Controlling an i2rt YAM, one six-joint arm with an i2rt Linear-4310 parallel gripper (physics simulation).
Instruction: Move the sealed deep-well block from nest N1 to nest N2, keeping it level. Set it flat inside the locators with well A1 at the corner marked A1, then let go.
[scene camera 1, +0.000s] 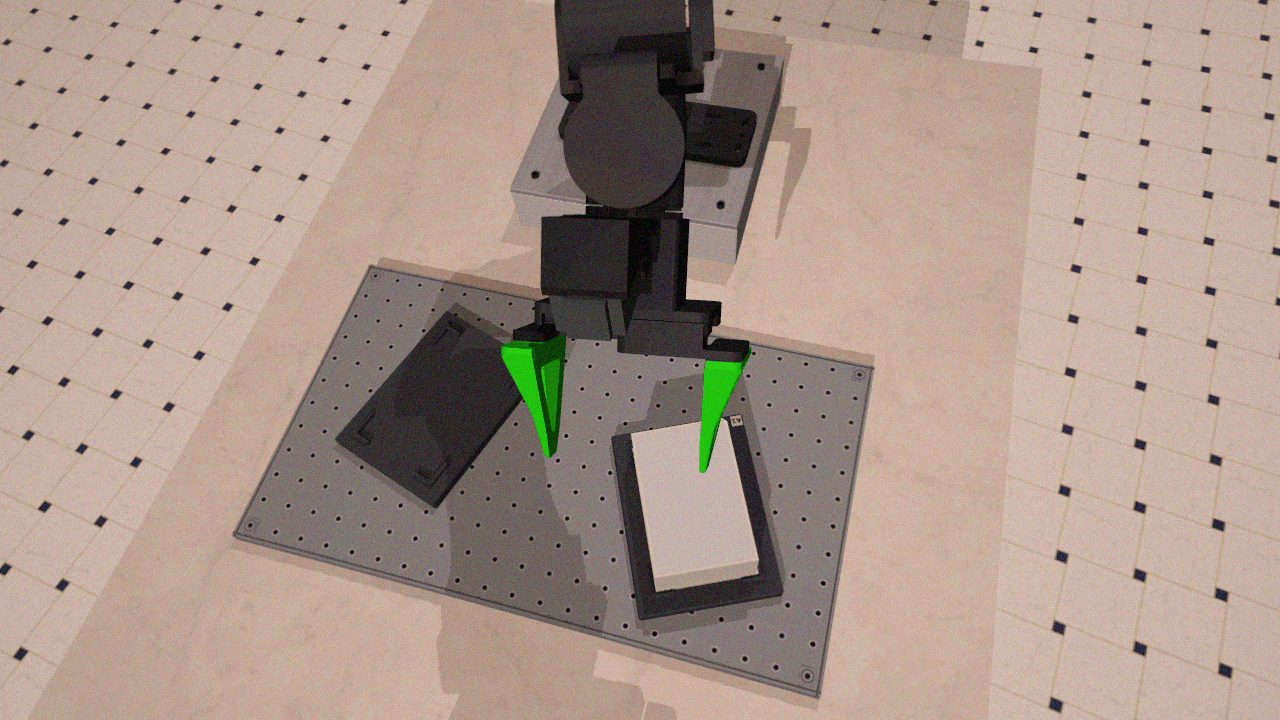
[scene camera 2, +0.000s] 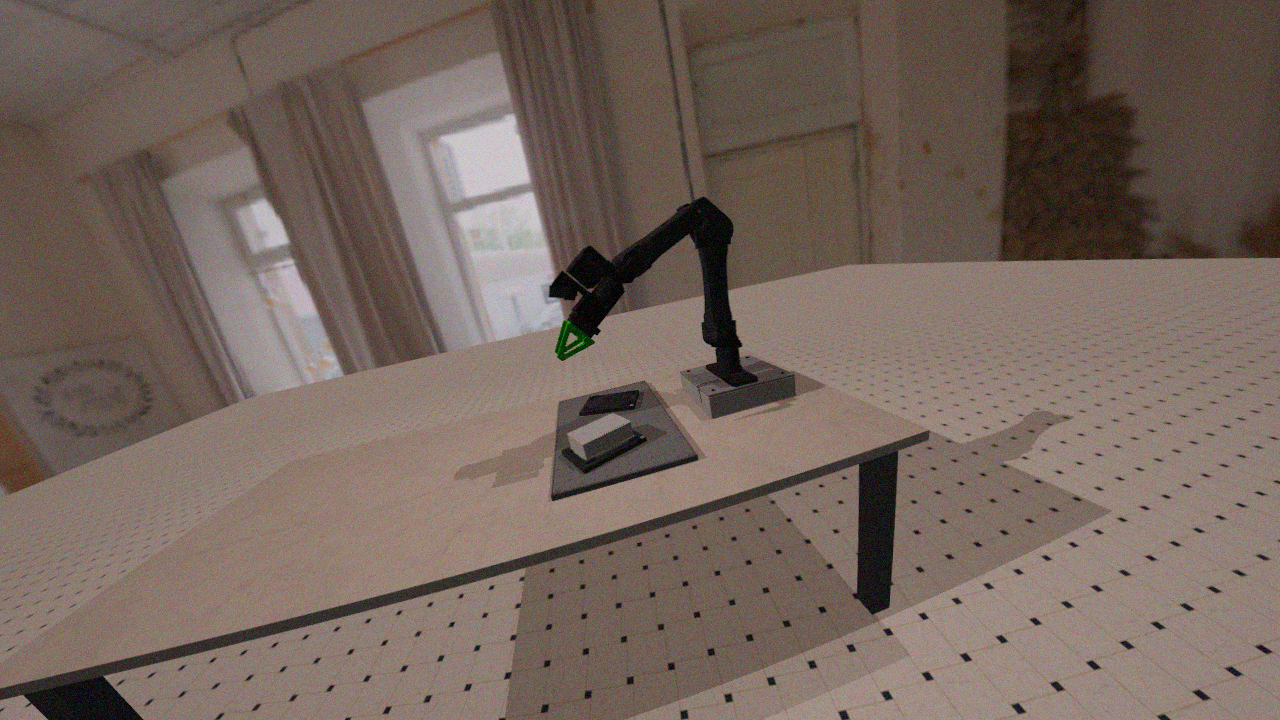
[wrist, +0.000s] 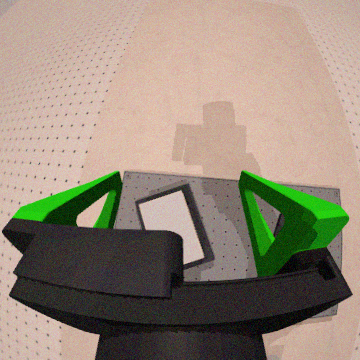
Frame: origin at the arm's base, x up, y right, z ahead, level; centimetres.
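Seen in the pictures: gripper, fingertip midpoint: (scene camera 1: 625, 462) (scene camera 2: 558, 356) (wrist: 179, 177); arm's base at its link origin: (scene camera 2: 729, 374).
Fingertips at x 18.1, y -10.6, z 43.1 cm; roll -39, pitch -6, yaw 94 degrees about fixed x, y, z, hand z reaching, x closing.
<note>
Offsets run from my fingertips to a thing's top centre. "pt": to the spot under its first point. Level surfaces: height alone.
The sealed deep-well block {dx -17.6, dy -2.7, dz -5.0 cm} (scene camera 1: 693, 505) (scene camera 2: 601, 436) (wrist: 172, 225), white and rectangular, lies flat in nest N1 {dx -21.2, dy -2.7, dz -5.0 cm} (scene camera 1: 638, 537) (wrist: 198, 225), a dark plate with an A1 label {pt dx -21.8, dy -4.5, dz -14.1 cm} (scene camera 1: 736, 420) at one corner. Nest N2 {dx -21.2, dy +22.9, dz -9.4 cm} (scene camera 1: 416, 402) (scene camera 2: 611, 402) is a dark, empty plate with raised corner locators, turned at a different angle; its A1 label does not show, and the gripper partly covers it in scene camera 1. My gripper (scene camera 1: 626, 462) (scene camera 2: 563, 354) (wrist: 179, 177) is open and empty, high above the board. The block's well A1 cannot be made out.
Both nests sit on a grey perforated board {dx -22.9, dy +10.5, dz -8.1 cm} (scene camera 1: 528, 537) (scene camera 2: 666, 452) (wrist: 230, 250) on the beige table {dx -24.3 cm} (scene camera 1: 930, 402) (scene camera 2: 375, 519). The arm's grey base block (scene camera 1: 711, 237) (scene camera 2: 751, 396) stands behind the board. The arm's shadow falls across board and table.
</note>
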